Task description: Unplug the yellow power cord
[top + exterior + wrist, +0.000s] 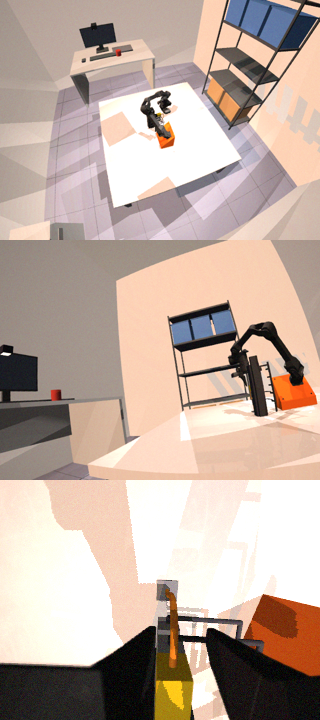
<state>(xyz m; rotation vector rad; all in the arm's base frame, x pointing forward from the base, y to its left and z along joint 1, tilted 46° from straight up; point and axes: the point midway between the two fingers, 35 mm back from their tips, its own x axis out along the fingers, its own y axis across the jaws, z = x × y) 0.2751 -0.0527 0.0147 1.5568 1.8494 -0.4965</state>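
My gripper tip is 2 cm past the yellow plug and 7 cm to the right of it.
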